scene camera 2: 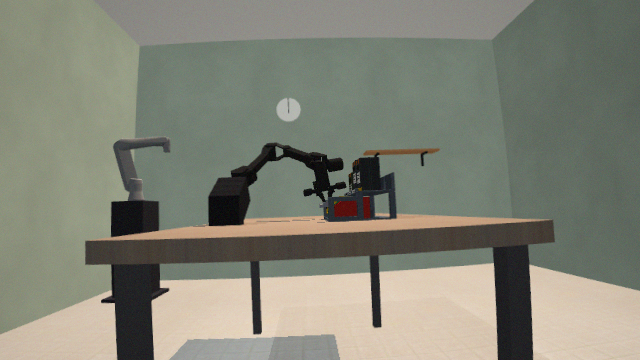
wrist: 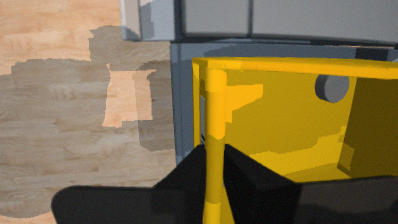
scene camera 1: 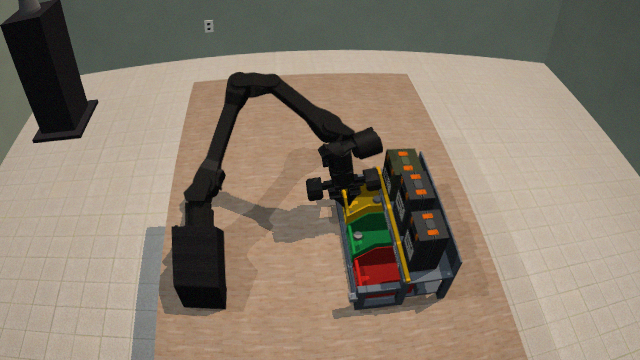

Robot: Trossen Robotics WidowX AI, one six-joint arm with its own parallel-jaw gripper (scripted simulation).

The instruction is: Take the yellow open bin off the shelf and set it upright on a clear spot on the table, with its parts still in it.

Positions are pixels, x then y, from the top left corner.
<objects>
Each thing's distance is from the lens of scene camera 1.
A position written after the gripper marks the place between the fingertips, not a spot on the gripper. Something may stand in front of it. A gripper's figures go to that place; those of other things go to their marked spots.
gripper [scene camera 1: 346,205]: 119 cm
yellow open bin [scene camera 1: 362,204]: 123 cm
red bin [scene camera 1: 377,266]: 112 cm
green bin [scene camera 1: 373,227]: 118 cm
</objects>
